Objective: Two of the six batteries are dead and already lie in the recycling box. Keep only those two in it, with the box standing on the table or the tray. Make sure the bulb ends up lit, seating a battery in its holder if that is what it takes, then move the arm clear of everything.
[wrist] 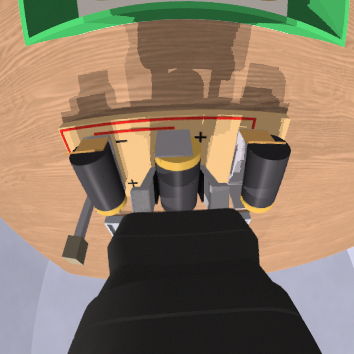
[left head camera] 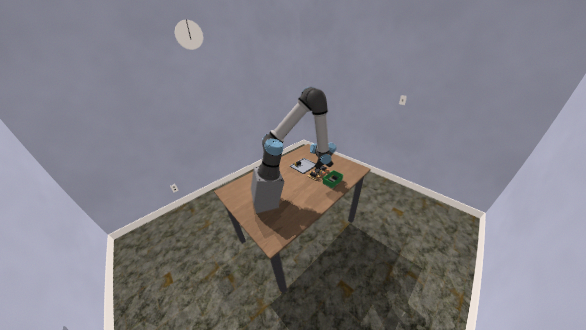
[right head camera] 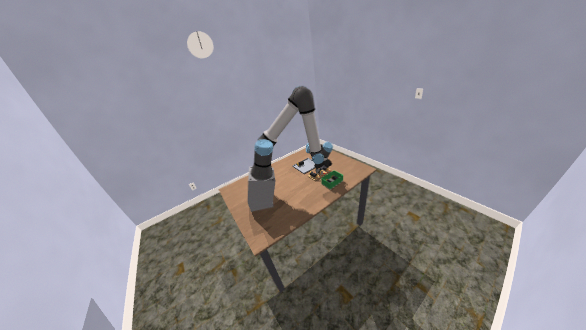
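Pixels of known places: gripper, fingertip midpoint: (wrist: 177, 177) (left head camera: 317, 171) (right head camera: 318, 171); arm's base, link origin: (left head camera: 268, 173) (right head camera: 261, 173).
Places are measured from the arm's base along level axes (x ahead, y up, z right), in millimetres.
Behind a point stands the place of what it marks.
My gripper (wrist: 177, 177) @(x 488, y -235, z 101 mm) is shut on a dark battery (wrist: 178, 186) @(x 484, y -205, z 121 mm) with a yellow end band, at the middle of the wooden holder board (wrist: 220, 145) @(x 446, y -241, z 125 mm) in the wrist view. A grey contact block stands at the battery's yellow end; whether the battery is fully seated I cannot tell. One dark battery (wrist: 100, 180) @(x 541, y -208, z 136 mm) stands on the board to the left and another (wrist: 266, 175) @(x 418, y -203, z 121 mm) to the right. The green recycling box (wrist: 185, 12) @(x 460, y -209, z 227 mm) (left head camera: 332, 179) @(x 472, y -248, z 263 mm) (right head camera: 332, 180) @(x 467, y -248, z 265 mm) stands on the table beside the board, with dark batteries inside it in the head views. The bulb cannot be made out.
A pale tray (left head camera: 303, 166) @(x 506, y -248, z -63 mm) (right head camera: 304, 166) @(x 499, y -248, z -75 mm) with a small dark item on it lies on the table (left head camera: 300, 192) @(x 188, y -251, z 123 mm) (right head camera: 295, 192) @(x 181, y -251, z 110 mm), beyond the board. A lever with a square knob (wrist: 75, 250) @(x 577, y -166, z 101 mm) sticks out at the board's left in the wrist view.
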